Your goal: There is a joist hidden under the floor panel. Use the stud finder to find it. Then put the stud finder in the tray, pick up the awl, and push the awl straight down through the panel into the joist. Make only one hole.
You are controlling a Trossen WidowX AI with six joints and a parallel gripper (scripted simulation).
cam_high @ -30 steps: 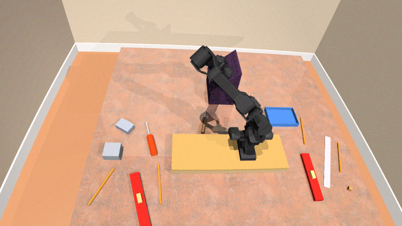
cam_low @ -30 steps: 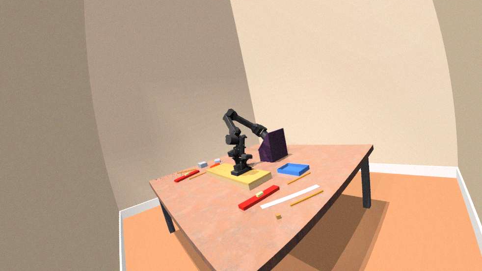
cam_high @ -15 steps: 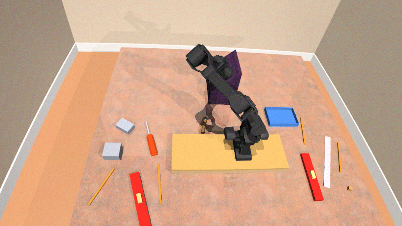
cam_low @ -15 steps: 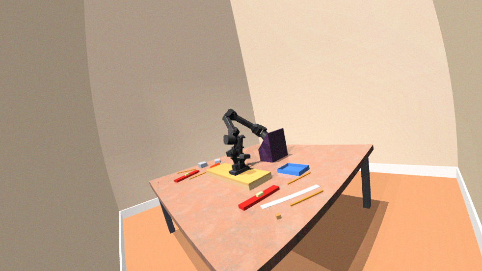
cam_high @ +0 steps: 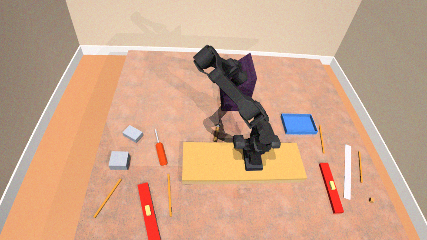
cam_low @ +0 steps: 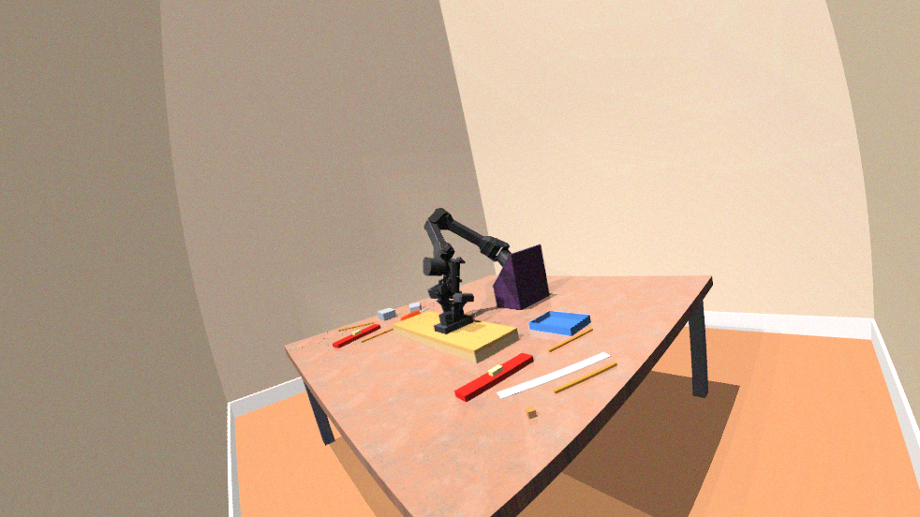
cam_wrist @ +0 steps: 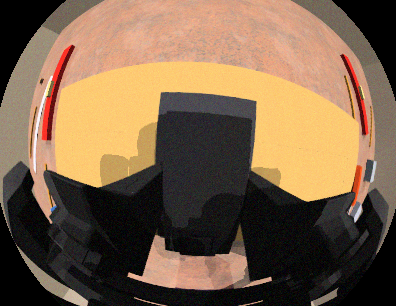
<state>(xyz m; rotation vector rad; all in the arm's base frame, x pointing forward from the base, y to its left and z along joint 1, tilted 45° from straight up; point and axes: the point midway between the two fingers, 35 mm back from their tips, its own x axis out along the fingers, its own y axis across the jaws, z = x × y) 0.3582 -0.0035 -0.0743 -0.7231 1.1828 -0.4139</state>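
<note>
Now: gripper tip 24 cm past the blue tray, 27 cm to the right of it and 5 cm above it. From my gripper tip the other things lie so: white strip: 1 cm ahead, 47 cm to the left, 6 cm below; awl: 18 cm behind, 15 cm to the right, 6 cm below; stud finder: 2 cm behind, 2 cm above.
</note>
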